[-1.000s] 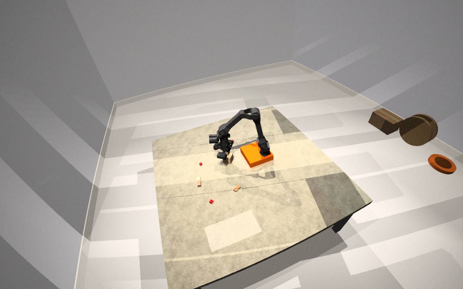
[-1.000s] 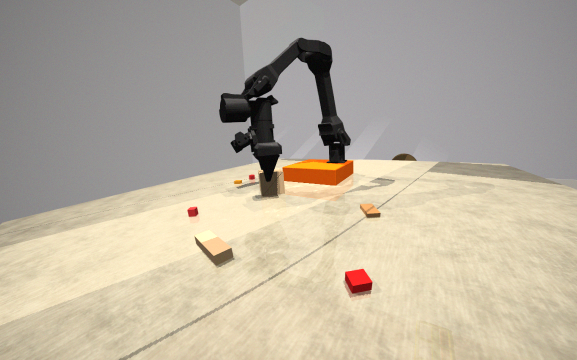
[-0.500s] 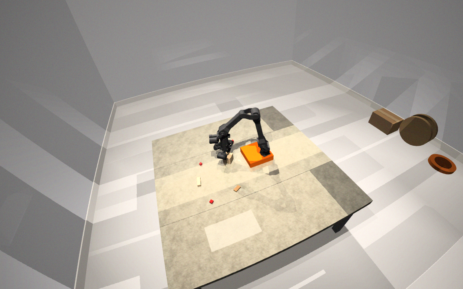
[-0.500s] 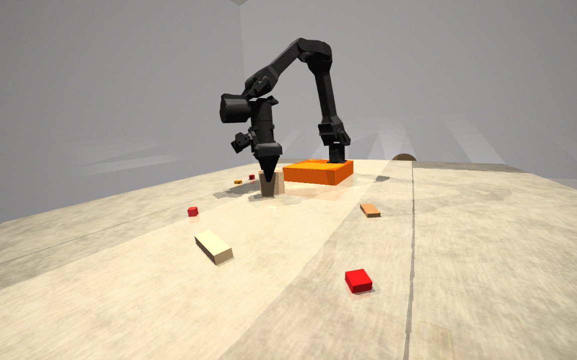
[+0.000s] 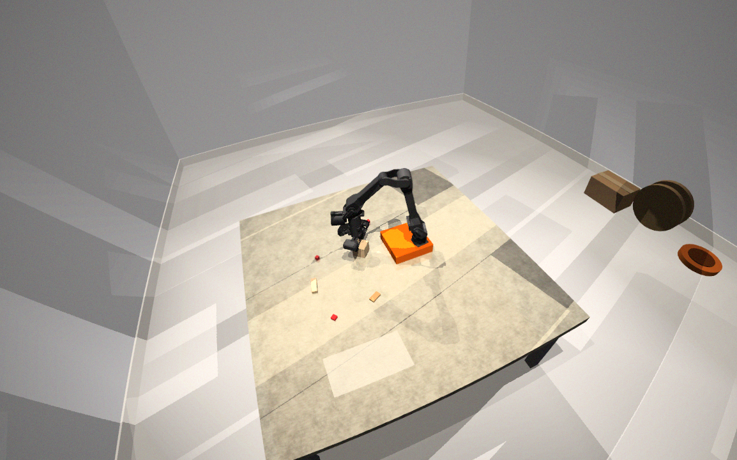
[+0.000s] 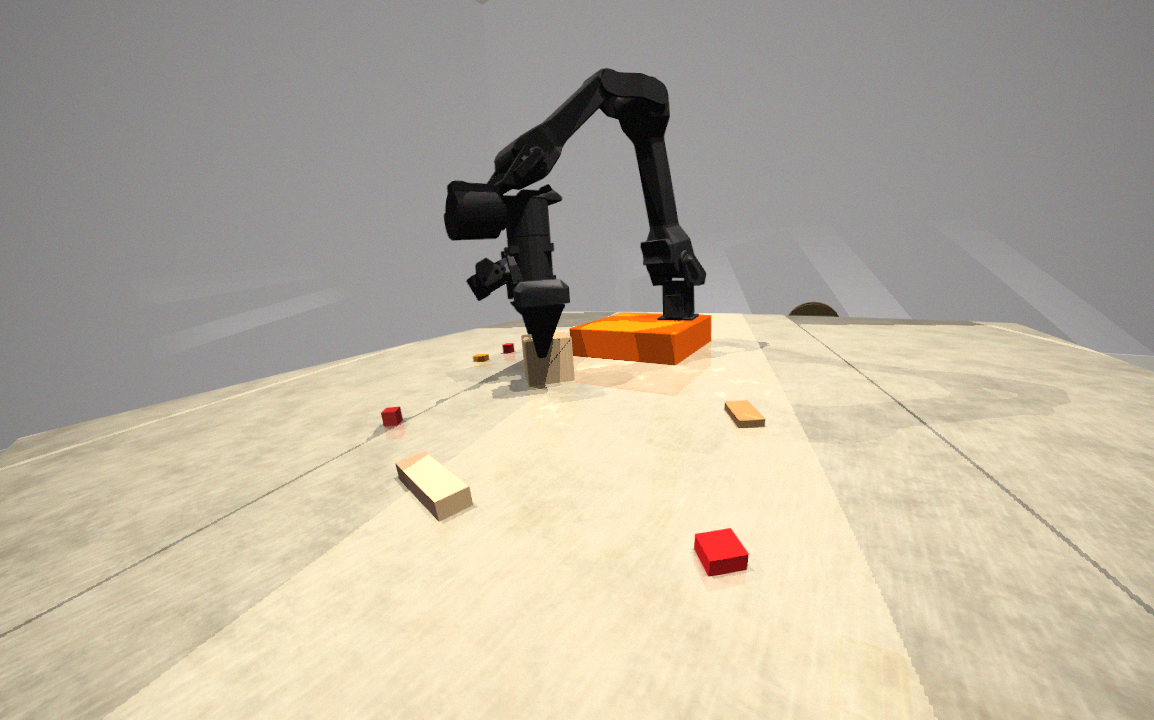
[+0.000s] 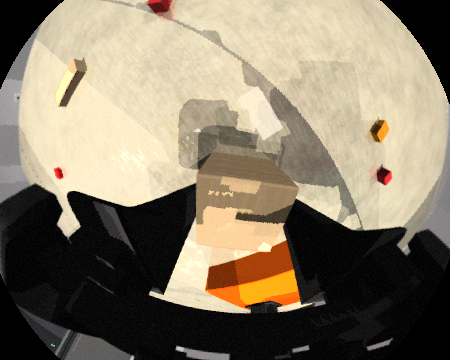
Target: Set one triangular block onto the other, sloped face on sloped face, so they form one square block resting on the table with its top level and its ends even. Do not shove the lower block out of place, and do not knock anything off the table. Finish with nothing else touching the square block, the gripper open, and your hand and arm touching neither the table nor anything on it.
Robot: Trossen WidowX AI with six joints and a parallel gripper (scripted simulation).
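Right now the triangular block is 20 mm to the left of my gripper tip, 20 mm below it and 20 mm behind it. From my gripper tip the other things lie so: tiny dark orange piece: 180 mm to the right, 70 mm behind, 30 mm below; then long tan bar: 270 mm ahead, 90 mm to the left, 30 mm below.
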